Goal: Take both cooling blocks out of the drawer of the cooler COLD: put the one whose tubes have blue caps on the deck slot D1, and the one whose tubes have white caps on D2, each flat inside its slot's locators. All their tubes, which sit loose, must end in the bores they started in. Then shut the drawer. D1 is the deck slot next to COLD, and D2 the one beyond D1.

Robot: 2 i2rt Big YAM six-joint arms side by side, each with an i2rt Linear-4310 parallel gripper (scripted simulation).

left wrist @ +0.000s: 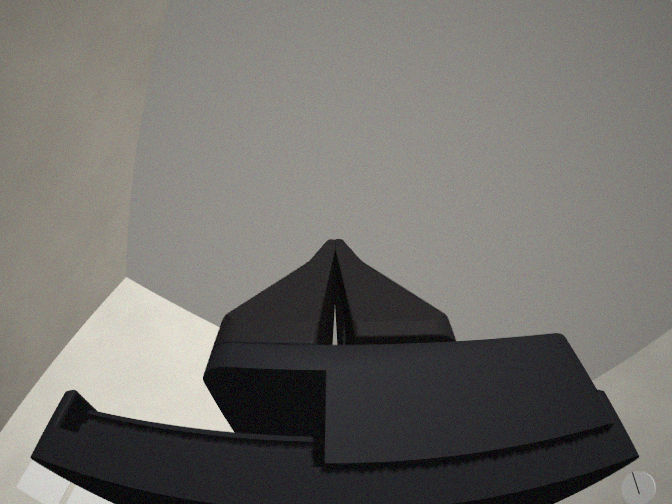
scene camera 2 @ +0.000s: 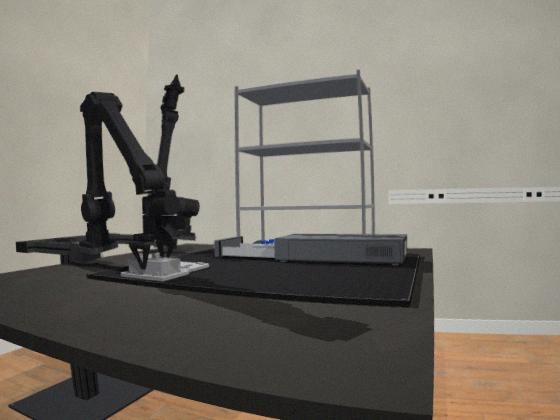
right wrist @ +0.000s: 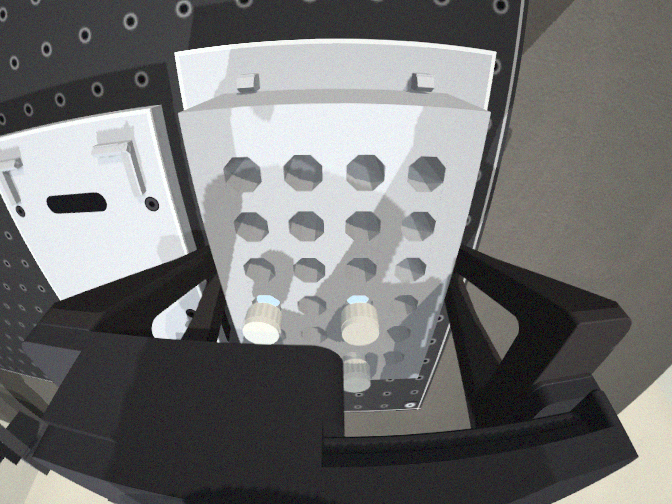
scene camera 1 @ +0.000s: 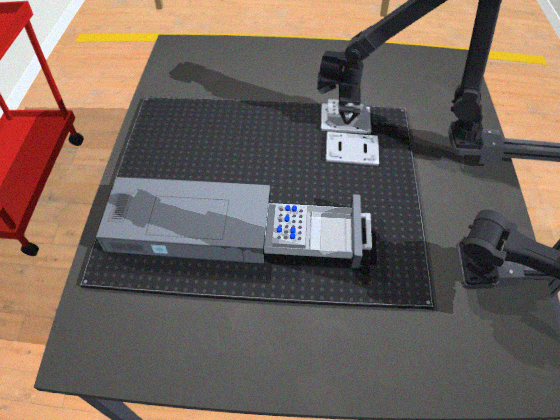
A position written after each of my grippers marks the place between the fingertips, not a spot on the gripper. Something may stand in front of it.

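There's a cooler COLD [scene camera 1: 214, 221], and you get the cooler COLD [scene camera 2: 341, 248] again from another camera. The cooler COLD is out of frame in the left wrist view, and in the right wrist view the cooler COLD is out of frame too. I can also see a slot D1 [right wrist: 77, 251]. As for my hands, my left gripper [left wrist: 334, 251] is visible, and so is my right gripper [scene camera 2: 154, 267], with the right wrist view showing my right gripper [right wrist: 335, 251] as well.
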